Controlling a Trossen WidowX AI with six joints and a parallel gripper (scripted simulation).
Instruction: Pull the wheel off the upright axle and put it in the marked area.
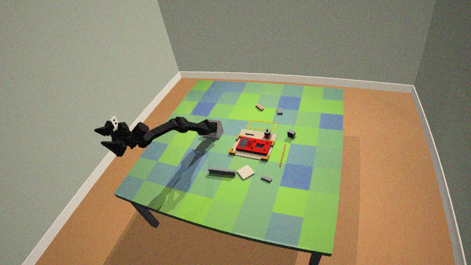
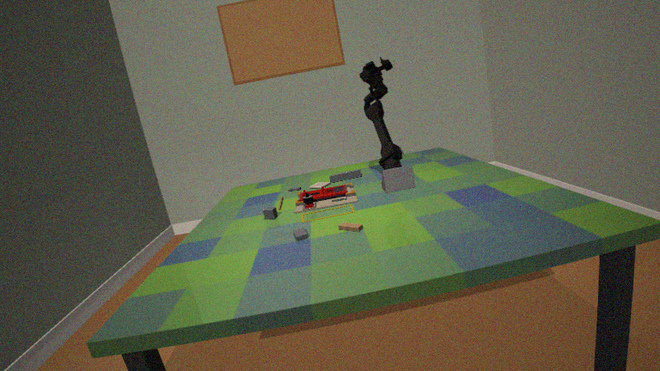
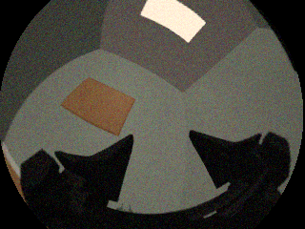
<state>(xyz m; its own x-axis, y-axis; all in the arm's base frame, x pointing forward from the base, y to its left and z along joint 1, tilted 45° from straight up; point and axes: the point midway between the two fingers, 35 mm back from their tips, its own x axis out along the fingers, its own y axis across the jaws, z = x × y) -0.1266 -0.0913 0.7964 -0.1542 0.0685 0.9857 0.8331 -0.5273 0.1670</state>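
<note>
My gripper tip is now 68 cm to the right of the grey wheel, 54 cm above it and 50 cm short of it. From my gripper tip the other things lie so: grey cube: 71 cm to the left, 66 cm ahead, 56 cm below; thin orange rod: 63 cm ahead, 58 cm below, 54 cm to the left.
</note>
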